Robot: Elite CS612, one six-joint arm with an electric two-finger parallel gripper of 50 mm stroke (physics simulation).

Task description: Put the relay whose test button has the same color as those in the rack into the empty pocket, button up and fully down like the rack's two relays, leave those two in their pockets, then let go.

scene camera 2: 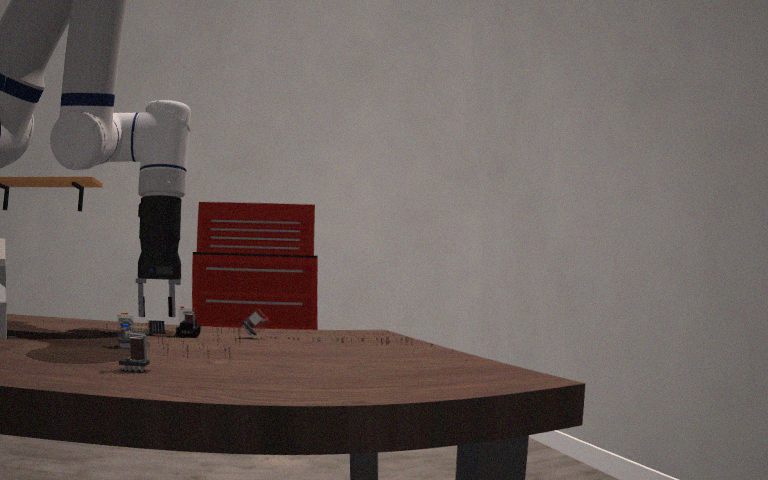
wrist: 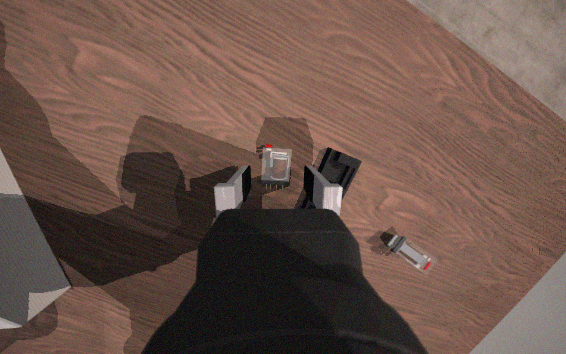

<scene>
my gripper: scene camera 2; wrist
blue-button relay: scene camera 2 133, 341; not seen in the wrist view (out of frame)
same spot on my gripper: (scene camera 2: 171, 299) = (wrist: 309, 199)
</scene>
